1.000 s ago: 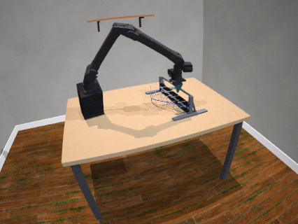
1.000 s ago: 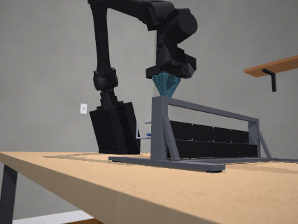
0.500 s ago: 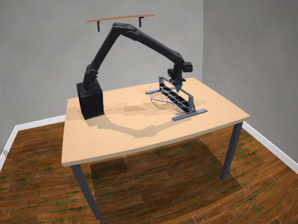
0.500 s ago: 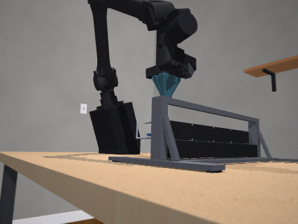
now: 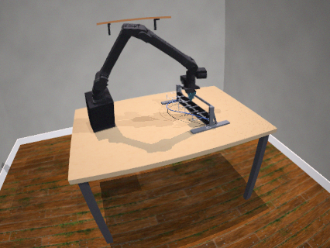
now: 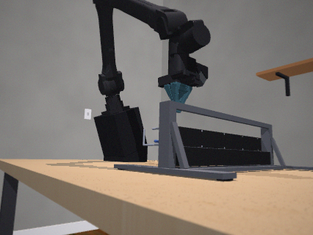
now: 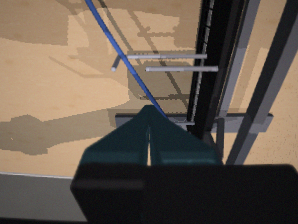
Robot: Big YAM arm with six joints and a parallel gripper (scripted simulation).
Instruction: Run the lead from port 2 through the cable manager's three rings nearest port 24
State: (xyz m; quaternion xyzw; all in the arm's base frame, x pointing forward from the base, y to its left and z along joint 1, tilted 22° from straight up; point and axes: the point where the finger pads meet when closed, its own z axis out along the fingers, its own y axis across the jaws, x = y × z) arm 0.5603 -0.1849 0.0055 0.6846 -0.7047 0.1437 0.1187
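Now: hand 80 mm short of the grey rack, 110 mm to the right of it and 90 mm above it.
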